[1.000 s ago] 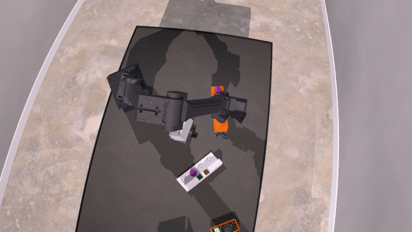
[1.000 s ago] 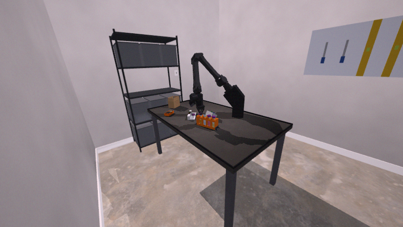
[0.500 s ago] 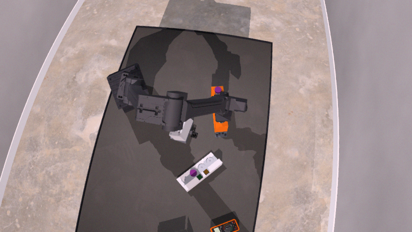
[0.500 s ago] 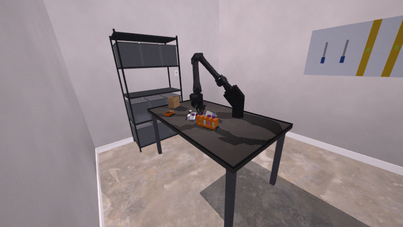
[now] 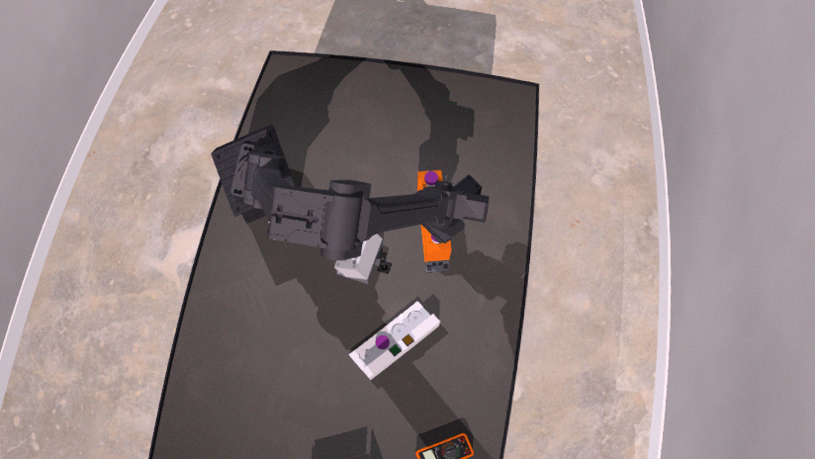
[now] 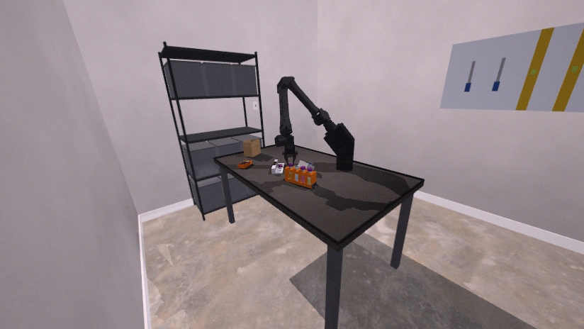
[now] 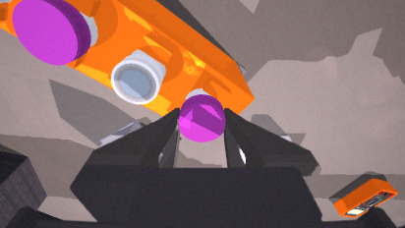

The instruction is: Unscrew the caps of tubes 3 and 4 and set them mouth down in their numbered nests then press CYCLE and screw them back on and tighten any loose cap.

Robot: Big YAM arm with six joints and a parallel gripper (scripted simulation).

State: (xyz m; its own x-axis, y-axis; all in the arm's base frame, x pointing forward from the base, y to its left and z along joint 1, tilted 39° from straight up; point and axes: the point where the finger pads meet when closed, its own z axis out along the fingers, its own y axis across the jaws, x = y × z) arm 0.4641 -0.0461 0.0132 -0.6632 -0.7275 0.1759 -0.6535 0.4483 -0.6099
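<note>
The cap is right at my hand. Round my hand: green key: 22 cm behind, 5 cm to the right, 5 cm below; then blue key: 21 cm behind, 5 cm below; then key housing: 20 cm behind, 3 cm to the right, 6 cm below.
</note>
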